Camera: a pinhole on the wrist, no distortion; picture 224 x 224 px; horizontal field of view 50.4 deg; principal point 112.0 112.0 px. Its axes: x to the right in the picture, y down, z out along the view. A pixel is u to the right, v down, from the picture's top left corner.
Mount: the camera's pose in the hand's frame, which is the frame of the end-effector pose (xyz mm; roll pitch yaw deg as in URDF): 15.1 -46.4 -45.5 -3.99 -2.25 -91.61
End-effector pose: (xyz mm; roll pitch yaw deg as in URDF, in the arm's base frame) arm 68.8 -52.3 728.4 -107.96 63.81 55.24
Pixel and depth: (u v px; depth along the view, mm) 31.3 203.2 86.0
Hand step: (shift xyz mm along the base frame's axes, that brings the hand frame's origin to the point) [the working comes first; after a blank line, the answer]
In the camera's frame: -29.2 33.0 86.0

-17.2 44.7 -47.9
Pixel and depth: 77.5 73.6 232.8
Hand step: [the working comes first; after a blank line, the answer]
In the camera's frame: -33.7 -37.6 232.8

-177.0 59.9 -19.9
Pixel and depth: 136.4 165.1 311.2
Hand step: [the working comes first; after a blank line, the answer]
In the camera's frame: 31.9 69.4 311.2

-202.7 180.9 -101.2
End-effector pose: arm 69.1 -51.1 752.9 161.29 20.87 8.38
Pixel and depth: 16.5 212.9 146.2
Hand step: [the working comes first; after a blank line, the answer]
In the camera's frame: -58.7 62.0 146.2

59.2 -36.7 -109.8
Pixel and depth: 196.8 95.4 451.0
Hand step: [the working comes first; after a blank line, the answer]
In the camera's frame: 160.7 -31.5 451.0

-155.7 24.4 -425.8
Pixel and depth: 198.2 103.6 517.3
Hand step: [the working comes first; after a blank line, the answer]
In the camera's frame: 187.3 -18.3 517.3

-165.1 25.1 -497.8
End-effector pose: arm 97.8 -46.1 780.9 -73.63 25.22 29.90
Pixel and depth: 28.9 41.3 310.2
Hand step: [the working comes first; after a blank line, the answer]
In the camera's frame: -108.3 -92.1 310.2

-177.8 216.8 23.8
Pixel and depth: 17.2 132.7 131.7
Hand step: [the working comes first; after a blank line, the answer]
In the camera's frame: -52.5 11.5 131.7

-7.0 91.2 -3.9
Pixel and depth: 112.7 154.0 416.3
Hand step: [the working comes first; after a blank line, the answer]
In the camera's frame: 1.2 73.5 416.3

-27.0 376.6 72.6
